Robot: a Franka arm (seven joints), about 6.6 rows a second.
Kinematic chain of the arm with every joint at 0, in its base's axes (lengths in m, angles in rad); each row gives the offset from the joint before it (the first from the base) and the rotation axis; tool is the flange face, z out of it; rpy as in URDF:
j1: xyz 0 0 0.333 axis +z
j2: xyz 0 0 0 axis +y
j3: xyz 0 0 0.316 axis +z
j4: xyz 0.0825 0 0 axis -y
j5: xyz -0.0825 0 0.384 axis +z
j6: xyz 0 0 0 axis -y
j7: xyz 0.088 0 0 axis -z
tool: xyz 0 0 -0.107 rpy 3.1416 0 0
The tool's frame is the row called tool.
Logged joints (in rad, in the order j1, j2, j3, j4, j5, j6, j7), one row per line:
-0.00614 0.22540 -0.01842 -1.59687 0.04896 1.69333 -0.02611
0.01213 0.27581 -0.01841 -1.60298 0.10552 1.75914 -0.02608
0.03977 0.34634 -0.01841 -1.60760 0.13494 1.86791 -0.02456
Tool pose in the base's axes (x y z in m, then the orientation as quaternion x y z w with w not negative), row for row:
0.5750 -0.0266 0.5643 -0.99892 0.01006 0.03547 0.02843
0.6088 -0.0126 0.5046 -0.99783 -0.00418 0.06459 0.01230
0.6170 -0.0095 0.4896 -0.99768 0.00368 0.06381 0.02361
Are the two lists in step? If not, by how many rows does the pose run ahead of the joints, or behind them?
The pose runs 2 rows behind the joints: the pose in row i belongs to the joints in row i - 2.
